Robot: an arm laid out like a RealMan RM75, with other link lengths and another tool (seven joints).
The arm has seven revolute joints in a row. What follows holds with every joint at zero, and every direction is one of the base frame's. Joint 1 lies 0.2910 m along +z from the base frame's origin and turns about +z. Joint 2 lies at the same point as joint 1 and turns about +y. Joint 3 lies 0.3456 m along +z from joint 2 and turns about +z. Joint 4 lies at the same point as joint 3 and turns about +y. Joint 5 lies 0.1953 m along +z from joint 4 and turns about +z. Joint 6 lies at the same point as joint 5 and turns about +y. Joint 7 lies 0.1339 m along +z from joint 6 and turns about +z. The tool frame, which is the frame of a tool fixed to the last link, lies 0.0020 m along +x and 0.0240 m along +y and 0.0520 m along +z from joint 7; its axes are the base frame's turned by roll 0.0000, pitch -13.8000 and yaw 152.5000 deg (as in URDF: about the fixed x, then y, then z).
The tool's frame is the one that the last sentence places.
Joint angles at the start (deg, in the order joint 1, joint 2, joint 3, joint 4, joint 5, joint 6, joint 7):
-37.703 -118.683 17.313 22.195 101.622 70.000 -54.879
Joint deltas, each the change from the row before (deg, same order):
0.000 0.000 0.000 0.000 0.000 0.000 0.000
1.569 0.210 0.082 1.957 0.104 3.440 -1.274
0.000 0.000 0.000 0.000 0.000 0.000 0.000
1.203 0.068 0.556 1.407 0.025 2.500 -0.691
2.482 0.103 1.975 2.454 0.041 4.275 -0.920
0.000 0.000 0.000 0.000 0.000 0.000 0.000
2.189 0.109 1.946 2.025 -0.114 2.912 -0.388
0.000 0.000 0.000 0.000 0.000 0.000 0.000
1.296 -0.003 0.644 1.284 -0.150 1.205 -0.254
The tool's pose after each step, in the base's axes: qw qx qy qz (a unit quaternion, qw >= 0); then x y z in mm. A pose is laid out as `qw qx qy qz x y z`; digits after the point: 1 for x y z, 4 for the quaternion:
0.5004 -0.3535 0.7049 0.3574 -292.3 454.9 2.2
0.5096 -0.3469 0.7060 0.3487 -296.0 444.4 11.6
0.5096 -0.3469 0.7060 0.3487 -296.0 444.4 11.6
0.5136 -0.3408 0.7103 0.3399 -298.2 435.3 16.0
0.5136 -0.3304 0.7238 0.3211 -303.5 415.7 20.0
0.5136 -0.3304 0.7238 0.3211 -303.5 415.7 20.0
0.5089 -0.3222 0.7361 0.3089 -309.5 399.3 22.4
0.5089 -0.3222 0.7361 0.3089 -309.5 399.3 22.4
0.5066 -0.3194 0.7394 0.3078 -314.3 391.0 25.1

